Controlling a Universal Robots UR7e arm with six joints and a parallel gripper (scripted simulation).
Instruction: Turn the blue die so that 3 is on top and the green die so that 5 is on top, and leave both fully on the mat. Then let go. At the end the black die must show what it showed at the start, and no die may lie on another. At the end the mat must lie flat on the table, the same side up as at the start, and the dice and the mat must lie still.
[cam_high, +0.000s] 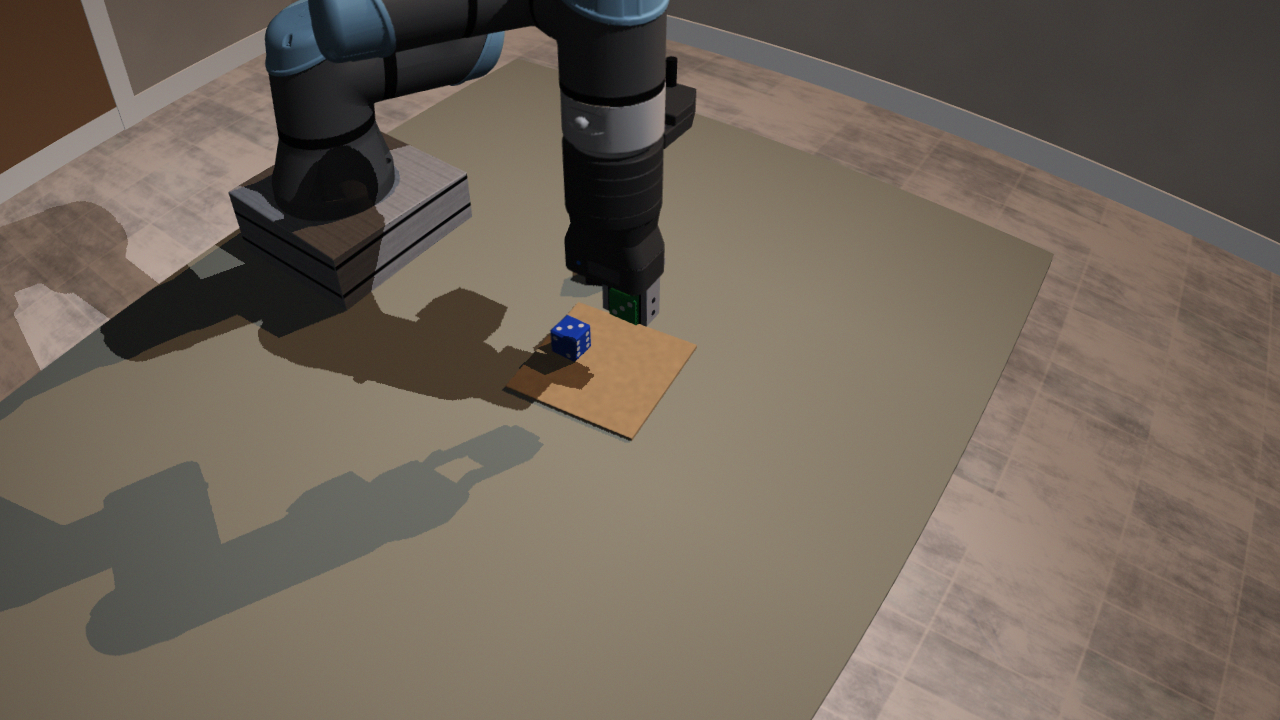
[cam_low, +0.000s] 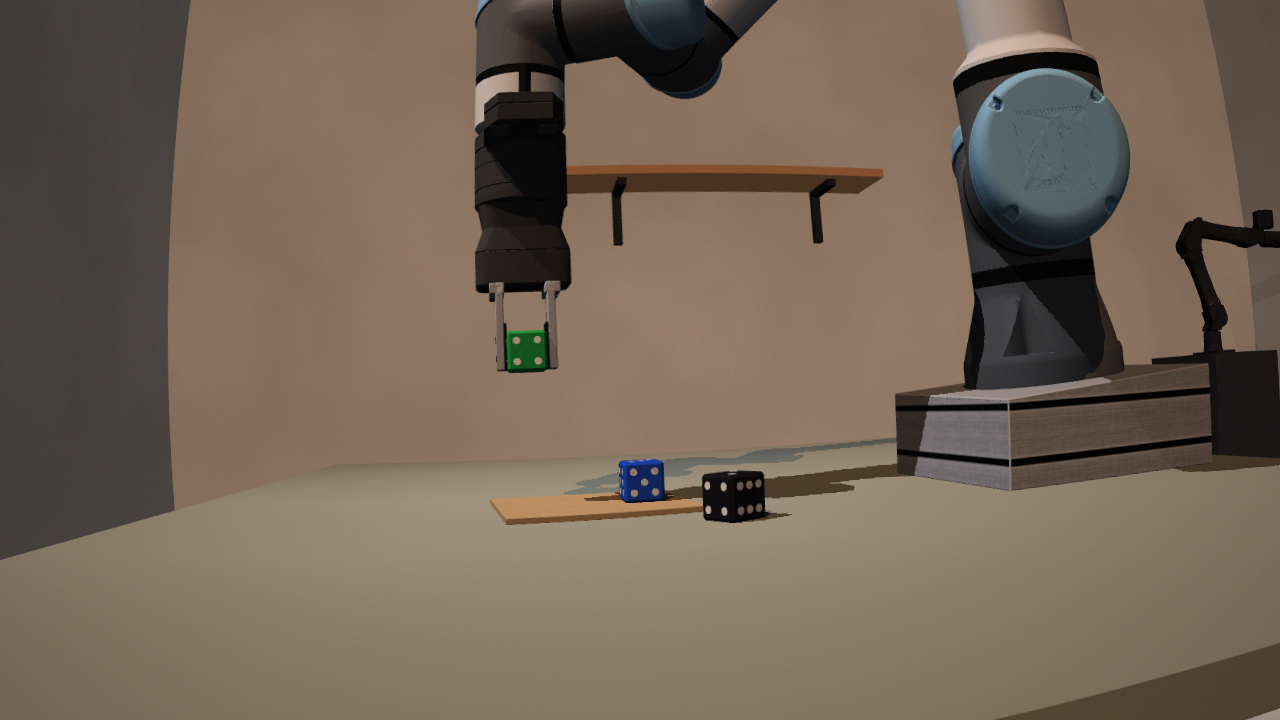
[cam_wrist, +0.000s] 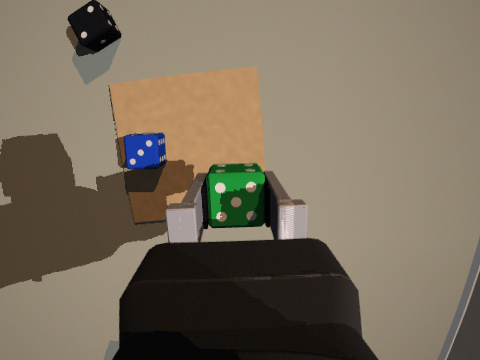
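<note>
Right now my hand is 12 cm above the brown mat, 4 cm past it and 1 cm to the right of it. Round my hand: green die: right at my hand; black die: 13 cm to the left, 12 cm behind, 11 cm below; blue die: 10 cm below, 8 cm behind, 1 cm to the left.
</note>
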